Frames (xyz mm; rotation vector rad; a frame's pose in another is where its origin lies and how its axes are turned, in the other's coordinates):
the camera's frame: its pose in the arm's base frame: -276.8 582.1 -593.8 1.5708 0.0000 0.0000
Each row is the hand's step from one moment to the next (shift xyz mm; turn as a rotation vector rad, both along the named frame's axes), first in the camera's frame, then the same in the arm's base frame.
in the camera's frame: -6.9 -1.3 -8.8 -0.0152 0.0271 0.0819
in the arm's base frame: -6.9 8.8 -1.3 -0.0152 -0.0819 0.0271
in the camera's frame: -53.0 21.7 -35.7 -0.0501 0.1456 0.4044
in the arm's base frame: -53.0 35.7 21.7 -0.0501 -0.4044 0.1456
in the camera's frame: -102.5 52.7 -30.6 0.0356 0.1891 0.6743
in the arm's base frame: -102.5 30.6 52.7 0.0356 -0.6743 0.1891
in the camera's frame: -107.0 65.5 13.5 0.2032 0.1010 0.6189
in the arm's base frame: -107.0 -13.5 65.5 0.2032 -0.6189 0.1010
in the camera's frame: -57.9 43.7 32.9 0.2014 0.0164 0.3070
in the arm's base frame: -57.9 -32.9 43.7 0.2014 -0.3070 0.0164
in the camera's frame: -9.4 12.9 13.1 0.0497 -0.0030 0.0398
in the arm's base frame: -9.4 -13.1 12.9 0.0497 -0.0398 -0.0030
